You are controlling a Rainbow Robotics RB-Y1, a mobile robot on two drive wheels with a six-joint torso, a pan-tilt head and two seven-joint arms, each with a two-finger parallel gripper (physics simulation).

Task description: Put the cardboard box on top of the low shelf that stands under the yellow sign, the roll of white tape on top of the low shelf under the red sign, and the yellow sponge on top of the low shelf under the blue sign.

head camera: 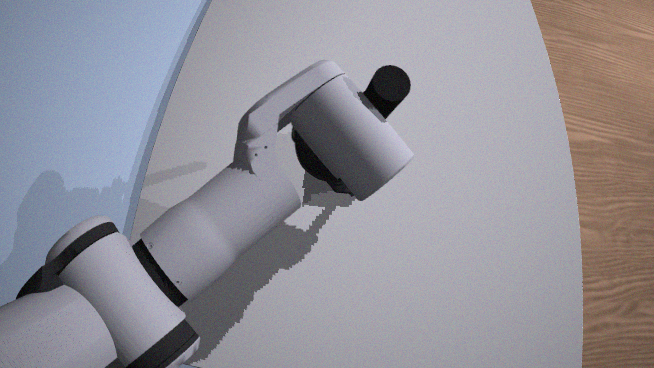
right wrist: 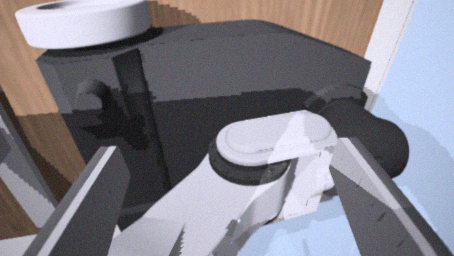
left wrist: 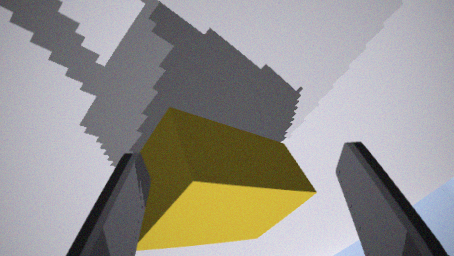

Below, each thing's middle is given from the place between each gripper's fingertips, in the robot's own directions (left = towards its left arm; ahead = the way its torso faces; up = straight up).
Right now my right hand is 670 mm short of the yellow sponge [left wrist: 209, 181], 260 mm to the right of it and 240 mm below it.
My left gripper is now 4 cm to the left of the yellow sponge, 3 cm short of it and 1 cm above it.
